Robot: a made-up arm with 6 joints.
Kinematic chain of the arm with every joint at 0, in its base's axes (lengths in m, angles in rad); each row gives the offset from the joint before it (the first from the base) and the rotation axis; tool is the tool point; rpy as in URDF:
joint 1: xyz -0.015 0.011 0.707 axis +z
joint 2: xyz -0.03 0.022 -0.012 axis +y
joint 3: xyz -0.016 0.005 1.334 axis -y
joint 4: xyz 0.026 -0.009 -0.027 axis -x
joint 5: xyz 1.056 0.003 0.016 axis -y
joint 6: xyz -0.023 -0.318 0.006 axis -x
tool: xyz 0.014 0.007 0.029 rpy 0 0 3.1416
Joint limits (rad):
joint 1: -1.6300..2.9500
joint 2: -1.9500..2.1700
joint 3: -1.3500..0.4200
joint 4: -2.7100..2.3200
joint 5: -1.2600..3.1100
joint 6: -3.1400..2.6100
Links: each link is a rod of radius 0.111 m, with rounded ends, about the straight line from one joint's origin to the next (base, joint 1, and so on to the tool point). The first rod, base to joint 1, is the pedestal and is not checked.
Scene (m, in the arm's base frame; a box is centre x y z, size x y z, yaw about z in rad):
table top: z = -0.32
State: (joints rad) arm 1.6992 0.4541 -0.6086 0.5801 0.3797 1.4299
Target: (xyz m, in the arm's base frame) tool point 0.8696 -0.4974 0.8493
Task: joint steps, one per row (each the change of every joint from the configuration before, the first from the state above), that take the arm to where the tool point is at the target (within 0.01 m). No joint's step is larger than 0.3 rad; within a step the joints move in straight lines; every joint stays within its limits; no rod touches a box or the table.
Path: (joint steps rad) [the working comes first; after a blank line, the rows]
Joints at the target: -0.2770 0.5214 -0.7731 0.3309 0.3869 1.4585
Straight joint move there: clear.

1: -0.2823 0.0096 -0.0235 -0.0356 0.0010 0.0041
2: -0.2823 0.0096 -0.0235 -0.0356 0.0011 0.0041
3: -0.2823 0.0097 -0.0235 -0.0356 0.0010 0.0041
4: -0.2823 0.0096 -0.0235 -0.0356 0.0010 0.0040
5: -0.2824 0.0096 -0.0235 -0.0356 0.0011 0.0041
6: -0.2823 0.0096 -0.0235 -0.0356 0.0010 0.0041
7: -0.2823 0.0096 -0.0235 -0.0356 0.0010 0.0041

